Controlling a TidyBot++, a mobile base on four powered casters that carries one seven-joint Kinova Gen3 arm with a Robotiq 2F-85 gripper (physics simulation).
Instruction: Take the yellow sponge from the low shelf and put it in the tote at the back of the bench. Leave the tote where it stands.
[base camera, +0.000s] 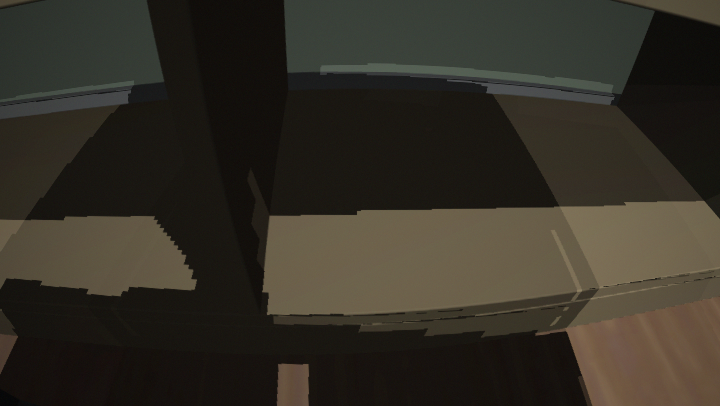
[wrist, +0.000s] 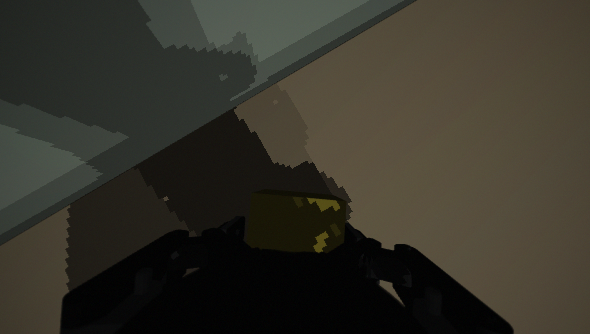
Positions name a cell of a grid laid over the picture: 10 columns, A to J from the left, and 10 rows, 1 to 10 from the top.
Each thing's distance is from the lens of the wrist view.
my gripper (wrist: E7): 0.16 m
tan low shelf (wrist: H5): 0.21 m
